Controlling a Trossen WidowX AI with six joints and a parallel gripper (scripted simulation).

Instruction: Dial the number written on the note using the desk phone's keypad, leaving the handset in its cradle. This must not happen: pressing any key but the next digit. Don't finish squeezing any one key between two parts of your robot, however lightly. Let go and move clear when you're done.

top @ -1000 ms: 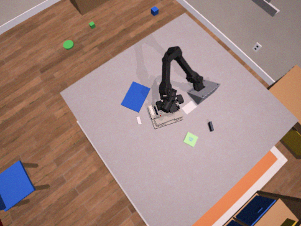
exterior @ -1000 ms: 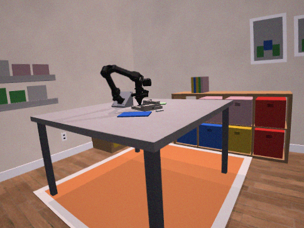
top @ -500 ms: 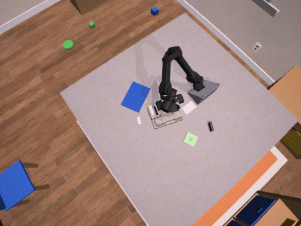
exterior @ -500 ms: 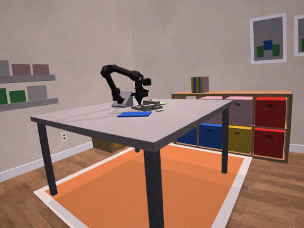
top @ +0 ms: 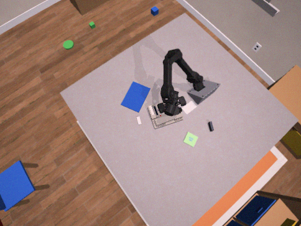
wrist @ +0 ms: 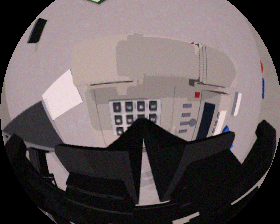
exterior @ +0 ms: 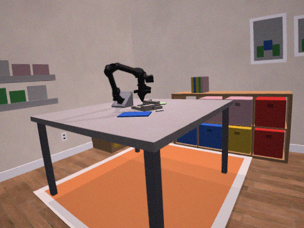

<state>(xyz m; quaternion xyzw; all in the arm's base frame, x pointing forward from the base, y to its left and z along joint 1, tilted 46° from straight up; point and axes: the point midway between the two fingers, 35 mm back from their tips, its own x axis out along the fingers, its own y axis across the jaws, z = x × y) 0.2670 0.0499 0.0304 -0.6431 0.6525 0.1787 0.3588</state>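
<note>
Right now the beige desk phone is 7 cm below my hand and 4 cm ahead of it. Also, from my hand: white card 14 cm behind, 9 cm below, 6 cm to the left; then white block 23 cm ahead, 8 cm below, 6 cm to the right; then handset 5 cm to the left, 5 cm ahead, 4 cm below.
</note>
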